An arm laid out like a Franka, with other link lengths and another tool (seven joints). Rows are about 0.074 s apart.
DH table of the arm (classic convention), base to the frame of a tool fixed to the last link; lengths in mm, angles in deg. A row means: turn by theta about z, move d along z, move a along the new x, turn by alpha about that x. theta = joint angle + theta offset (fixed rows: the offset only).
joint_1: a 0; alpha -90; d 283.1; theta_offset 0
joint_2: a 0; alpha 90; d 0; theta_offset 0
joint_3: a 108.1; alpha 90; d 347.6; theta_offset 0
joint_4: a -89.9; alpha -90; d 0; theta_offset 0
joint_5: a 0; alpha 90; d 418.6; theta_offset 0
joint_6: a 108.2; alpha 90; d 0; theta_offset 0
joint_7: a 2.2; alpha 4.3; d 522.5; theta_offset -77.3
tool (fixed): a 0; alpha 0; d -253.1; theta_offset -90
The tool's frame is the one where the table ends.
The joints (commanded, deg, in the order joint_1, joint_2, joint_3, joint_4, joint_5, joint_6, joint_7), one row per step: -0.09, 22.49, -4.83, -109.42, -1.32, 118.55, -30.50; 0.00, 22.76, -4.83, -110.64, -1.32, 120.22, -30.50; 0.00, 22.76, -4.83, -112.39, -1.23, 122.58, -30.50; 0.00, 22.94, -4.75, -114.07, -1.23, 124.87, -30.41; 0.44, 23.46, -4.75, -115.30, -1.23, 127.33, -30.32; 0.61, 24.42, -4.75, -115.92, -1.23, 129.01, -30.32; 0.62, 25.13, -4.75, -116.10, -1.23, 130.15, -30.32; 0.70, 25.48, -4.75, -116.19, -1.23, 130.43, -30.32; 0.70, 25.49, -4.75, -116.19, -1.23, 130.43, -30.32; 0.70, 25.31, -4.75, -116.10, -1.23, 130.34, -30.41
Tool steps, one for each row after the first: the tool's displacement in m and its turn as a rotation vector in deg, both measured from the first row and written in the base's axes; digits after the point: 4 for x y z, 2 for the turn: -0.0033, 0.0011, -0.0105, -0.01, -0.18, 0.13; -0.0071, 0.0016, -0.0209, 0.04, -0.80, 0.13; -0.0118, 0.0027, -0.0327, 0.04, -1.23, 0.17; -0.0129, 0.0077, -0.0446, -0.02, -1.94, 0.60; -0.0148, 0.0095, -0.0579, -0.07, -2.03, 0.83; -0.0143, 0.0094, -0.0657, -0.12, -2.28, 0.89; -0.0155, 0.0103, -0.0700, -0.13, -2.12, 0.98; -0.0156, 0.0103, -0.0701, -0.13, -2.11, 0.98; -0.0142, 0.0103, -0.0675, -0.11, -2.29, 1.06
